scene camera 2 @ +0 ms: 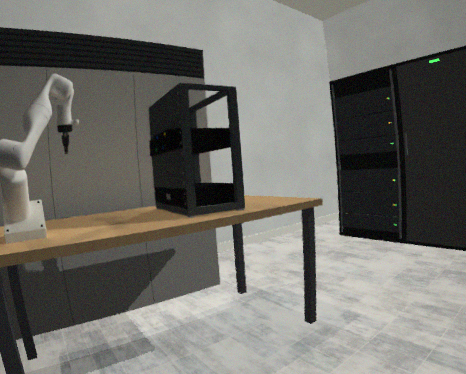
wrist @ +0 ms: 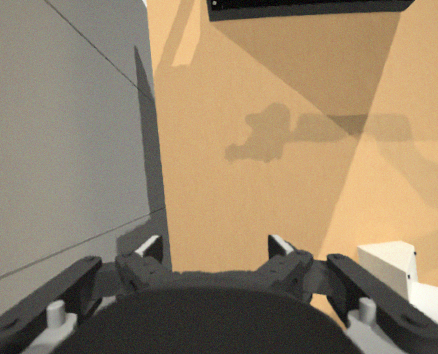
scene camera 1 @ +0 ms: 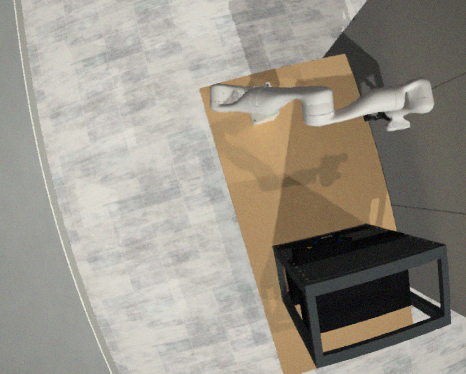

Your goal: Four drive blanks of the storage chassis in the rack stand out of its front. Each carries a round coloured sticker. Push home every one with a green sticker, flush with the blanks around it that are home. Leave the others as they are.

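Observation:
The dark rack frame [scene camera 1: 311,320] [scene camera 2: 235,145] stands on the table; a dark edge of the rack [wrist: 310,11] shows at the top of the wrist view. The black storage chassis [scene camera 2: 172,142] sits at mid height in it. Tiny blue, yellow and green spots show on its front in scene camera 2, and an orange and a blue one in scene camera 1. Individual blanks, and which stand out, are too small and dark to tell. My gripper [scene camera 1: 370,118] [scene camera 2: 66,151] [wrist: 215,247] is open and empty. It points down, high and well away from the rack's front, near the table's long edge.
The wooden table [scene camera 1: 250,225] [scene camera 2: 100,225] [wrist: 240,200] carries the arm's white base [scene camera 2: 25,229] [wrist: 387,257] at the end opposite the rack. A grey panelled wall [scene camera 2: 100,150] [wrist: 75,125] runs along one long side. A second dark unit [scene camera 2: 170,196] sits low in the rack. Tall dark cabinets [scene camera 2: 432,150] stand beyond.

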